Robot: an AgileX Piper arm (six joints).
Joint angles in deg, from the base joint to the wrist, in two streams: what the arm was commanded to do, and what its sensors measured. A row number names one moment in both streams.
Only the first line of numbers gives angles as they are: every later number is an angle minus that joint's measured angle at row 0.
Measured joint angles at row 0: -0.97, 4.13, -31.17, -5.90, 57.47, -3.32
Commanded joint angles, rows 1 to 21: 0.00, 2.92, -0.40, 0.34, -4.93, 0.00; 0.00, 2.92, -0.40, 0.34, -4.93, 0.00; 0.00, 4.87, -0.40, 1.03, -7.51, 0.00; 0.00, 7.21, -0.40, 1.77, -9.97, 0.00; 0.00, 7.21, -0.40, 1.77, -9.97, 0.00; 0.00, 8.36, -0.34, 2.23, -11.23, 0.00; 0.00, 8.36, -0.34, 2.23, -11.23, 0.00; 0.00, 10.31, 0.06, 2.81, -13.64, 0.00; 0.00, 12.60, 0.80, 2.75, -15.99, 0.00; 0.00, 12.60, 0.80, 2.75, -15.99, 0.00; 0.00, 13.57, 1.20, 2.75, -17.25, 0.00; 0.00, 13.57, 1.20, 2.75, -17.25, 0.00; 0.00, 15.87, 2.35, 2.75, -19.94, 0.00; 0.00, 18.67, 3.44, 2.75, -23.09, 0.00; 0.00, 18.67, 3.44, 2.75, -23.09, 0.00; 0.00, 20.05, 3.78, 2.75, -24.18, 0.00; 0.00, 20.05, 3.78, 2.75, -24.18, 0.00; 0.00, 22.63, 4.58, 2.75, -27.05, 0.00; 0.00, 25.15, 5.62, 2.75, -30.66, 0.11; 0.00, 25.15, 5.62, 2.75, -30.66, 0.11; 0.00, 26.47, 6.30, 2.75, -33.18, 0.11
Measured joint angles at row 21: 0.00, 23.83, 4.99, 2.86, -27.10, 0.00
